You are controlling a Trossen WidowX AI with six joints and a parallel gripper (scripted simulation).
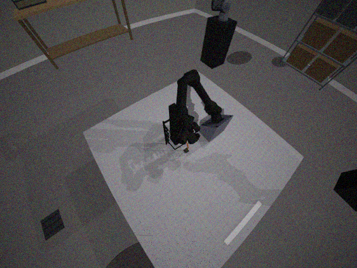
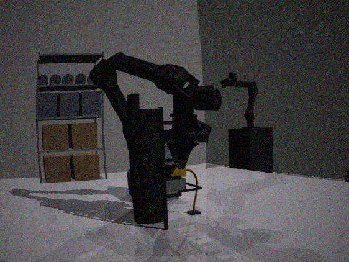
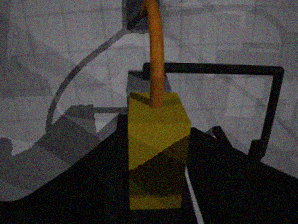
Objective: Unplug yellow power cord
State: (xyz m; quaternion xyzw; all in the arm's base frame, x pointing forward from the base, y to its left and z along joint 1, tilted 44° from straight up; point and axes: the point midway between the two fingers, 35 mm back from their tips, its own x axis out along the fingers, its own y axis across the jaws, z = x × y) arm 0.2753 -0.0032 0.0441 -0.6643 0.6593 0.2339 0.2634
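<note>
Right now the yellow plug is 30 mm to the right of my gripper tip. Also, from my gripper tip: dark anchor 40 mm to the left, 140 mm below.
</note>
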